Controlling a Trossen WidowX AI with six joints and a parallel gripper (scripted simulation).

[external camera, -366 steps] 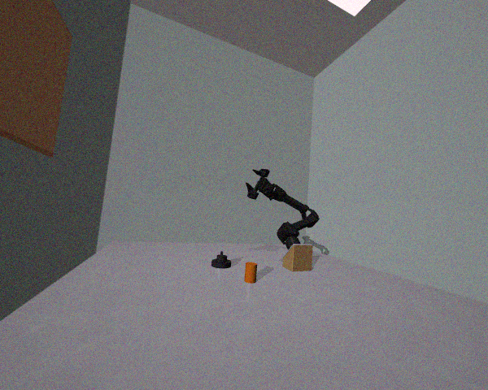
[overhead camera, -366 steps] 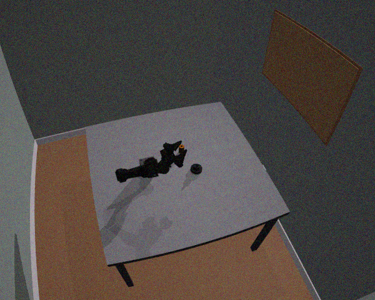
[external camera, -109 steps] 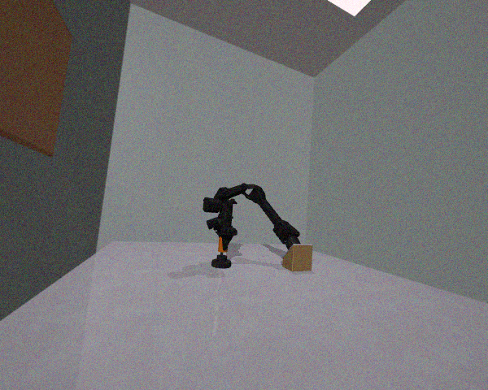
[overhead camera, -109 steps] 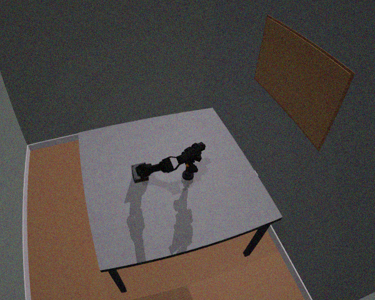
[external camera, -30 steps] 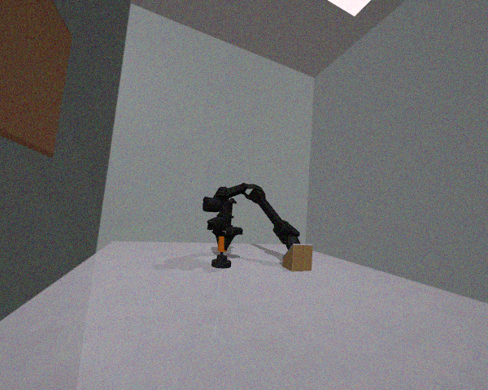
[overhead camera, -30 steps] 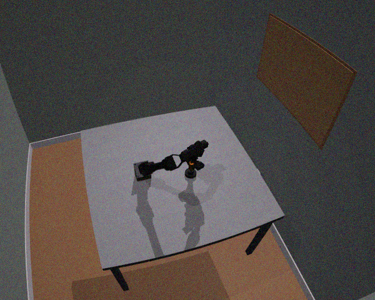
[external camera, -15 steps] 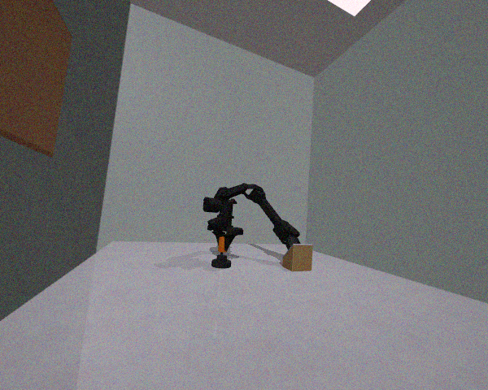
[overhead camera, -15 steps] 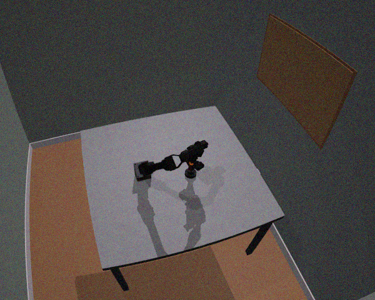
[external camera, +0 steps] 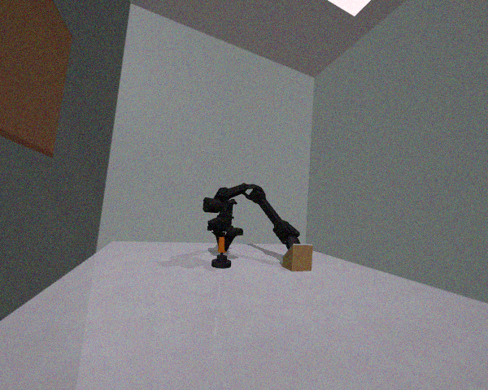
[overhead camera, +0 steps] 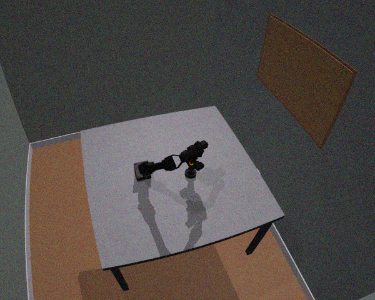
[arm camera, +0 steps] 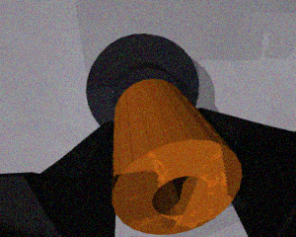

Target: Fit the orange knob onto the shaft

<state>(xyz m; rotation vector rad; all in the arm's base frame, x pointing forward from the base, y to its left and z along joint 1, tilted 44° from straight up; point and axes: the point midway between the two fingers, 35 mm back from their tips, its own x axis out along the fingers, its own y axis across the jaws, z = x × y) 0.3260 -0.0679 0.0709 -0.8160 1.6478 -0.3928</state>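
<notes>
The orange knob lies 20 mm above my gripper tip. Round my gripper tip: pedestal (40 mm below).
</notes>
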